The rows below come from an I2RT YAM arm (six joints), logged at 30 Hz.
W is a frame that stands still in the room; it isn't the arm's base.
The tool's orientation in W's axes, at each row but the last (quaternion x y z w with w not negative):
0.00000 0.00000 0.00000 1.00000
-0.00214 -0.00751 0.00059 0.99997
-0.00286 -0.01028 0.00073 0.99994
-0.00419 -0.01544 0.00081 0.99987
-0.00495 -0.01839 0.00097 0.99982
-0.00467 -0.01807 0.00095 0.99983
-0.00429 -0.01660 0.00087 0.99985
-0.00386 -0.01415 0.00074 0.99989
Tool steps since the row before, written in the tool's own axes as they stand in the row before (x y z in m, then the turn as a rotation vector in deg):
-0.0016 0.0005 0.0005 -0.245 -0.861 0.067
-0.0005 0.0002 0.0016 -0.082 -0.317 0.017
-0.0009 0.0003 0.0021 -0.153 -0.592 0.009
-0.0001 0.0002 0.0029 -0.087 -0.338 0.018
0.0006 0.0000 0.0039 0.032 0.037 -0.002
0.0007 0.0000 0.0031 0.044 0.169 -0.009
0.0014 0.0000 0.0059 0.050 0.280 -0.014
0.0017 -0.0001 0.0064 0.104 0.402 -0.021
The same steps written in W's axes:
-0.0016 0.0005 0.0005 -0.245 -0.861 0.067
-0.0005 0.0002 0.0016 -0.082 -0.317 0.017
-0.0009 0.0003 0.0021 -0.152 -0.592 0.009
-0.0002 0.0002 0.0029 -0.087 -0.338 0.018
0.0005 0.0000 0.0039 0.032 0.037 -0.001
0.0006 0.0000 0.0031 0.044 0.169 -0.009
0.0012 0.0001 0.0059 0.050 0.280 -0.015
0.0015 0.0000 0.0064 0.104 0.402 -0.021

